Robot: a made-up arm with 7 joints.
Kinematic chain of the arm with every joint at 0, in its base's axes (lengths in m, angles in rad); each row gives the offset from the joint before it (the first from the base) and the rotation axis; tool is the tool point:
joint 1: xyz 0 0 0.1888 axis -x
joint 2: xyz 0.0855 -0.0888 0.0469 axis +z
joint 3: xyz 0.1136 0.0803 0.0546 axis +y
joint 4: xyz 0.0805 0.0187 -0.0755 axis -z
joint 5: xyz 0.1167 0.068 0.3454 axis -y
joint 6: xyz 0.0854 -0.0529 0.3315 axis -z
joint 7: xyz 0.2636 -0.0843 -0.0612 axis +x
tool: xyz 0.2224 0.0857 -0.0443
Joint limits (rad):
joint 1: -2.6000..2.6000
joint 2: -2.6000..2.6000
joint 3: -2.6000..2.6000
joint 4: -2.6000..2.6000
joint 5: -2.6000..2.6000
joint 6: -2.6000..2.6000
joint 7: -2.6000..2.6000
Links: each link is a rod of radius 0.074 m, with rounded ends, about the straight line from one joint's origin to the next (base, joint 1, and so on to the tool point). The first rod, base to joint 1, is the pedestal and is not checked.
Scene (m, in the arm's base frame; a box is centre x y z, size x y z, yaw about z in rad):
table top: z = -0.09
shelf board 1: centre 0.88 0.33 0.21 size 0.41 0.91 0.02 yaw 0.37
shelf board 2: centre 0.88 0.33 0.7 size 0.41 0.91 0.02 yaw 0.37
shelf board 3: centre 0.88 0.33 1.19 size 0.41 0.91 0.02 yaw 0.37
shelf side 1: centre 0.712 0.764 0.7 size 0.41 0.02 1 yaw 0.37
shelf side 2: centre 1.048 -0.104 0.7 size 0.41 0.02 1 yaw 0.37
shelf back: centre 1.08 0.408 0.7 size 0.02 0.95 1 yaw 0.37
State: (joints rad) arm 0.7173 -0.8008 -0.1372 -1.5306 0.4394 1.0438 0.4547
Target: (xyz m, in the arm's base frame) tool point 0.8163 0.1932 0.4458
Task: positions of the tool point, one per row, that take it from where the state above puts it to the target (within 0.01 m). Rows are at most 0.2 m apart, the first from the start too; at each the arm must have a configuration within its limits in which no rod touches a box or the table.
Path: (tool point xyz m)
1: 0.6446 0.3857 0.9432
2: 0.5637 0.3551 0.9438
3: 0.4869 0.3104 0.9260
4: 0.5518 0.2310 0.7964
5: 0.5815 0.1565 0.6217
6: 0.5402 0.0861 0.4458
7: 0.6435 0.1168 0.4512
8: 0.7365 0.1523 0.4497
9: 0.8163 0.1932 0.4458

